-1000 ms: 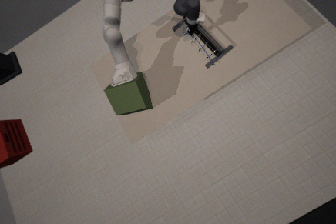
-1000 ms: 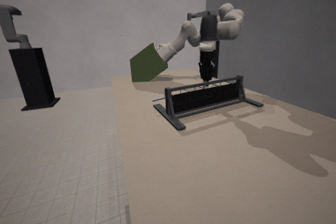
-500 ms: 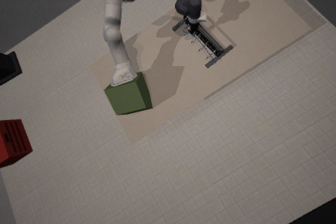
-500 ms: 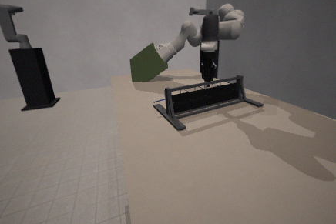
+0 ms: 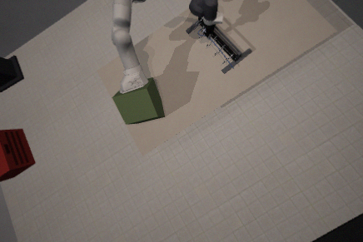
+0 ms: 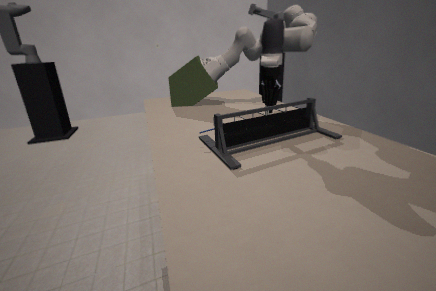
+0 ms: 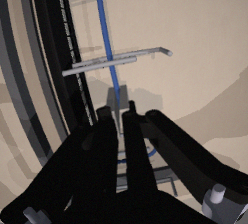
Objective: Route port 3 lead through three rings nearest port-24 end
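Now: the rack 7 cm ahead of my hand, 4 cm to the right of it and 2 cm below it.
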